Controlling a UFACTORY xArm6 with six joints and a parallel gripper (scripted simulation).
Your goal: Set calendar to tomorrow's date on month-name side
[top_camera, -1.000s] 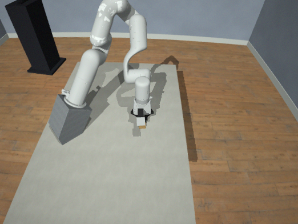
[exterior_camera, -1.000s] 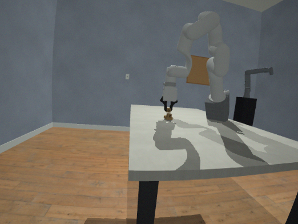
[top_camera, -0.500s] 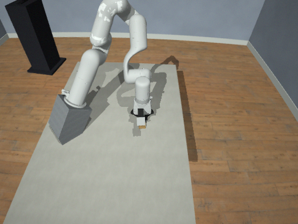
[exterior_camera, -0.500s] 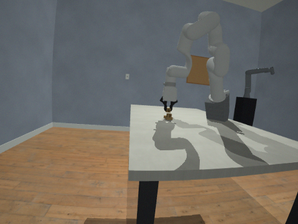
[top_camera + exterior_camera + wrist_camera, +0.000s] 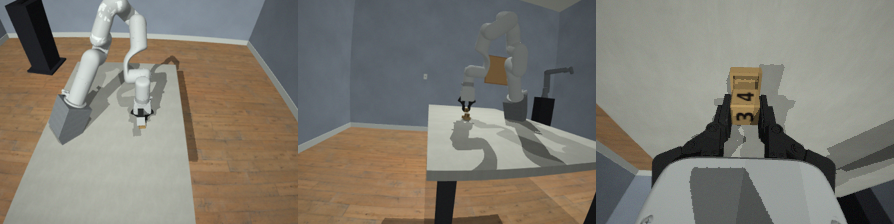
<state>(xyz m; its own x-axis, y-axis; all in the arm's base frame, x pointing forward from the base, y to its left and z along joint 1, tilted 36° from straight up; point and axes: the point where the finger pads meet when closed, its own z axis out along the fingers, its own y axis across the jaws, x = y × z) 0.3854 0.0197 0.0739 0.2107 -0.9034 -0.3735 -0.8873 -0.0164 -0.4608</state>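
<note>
Now: hand 60 mm above the wooden calendar tray and 20 mm to the right of it. From my hand the other things lie so: wooden digit cube 10 mm below.
</note>
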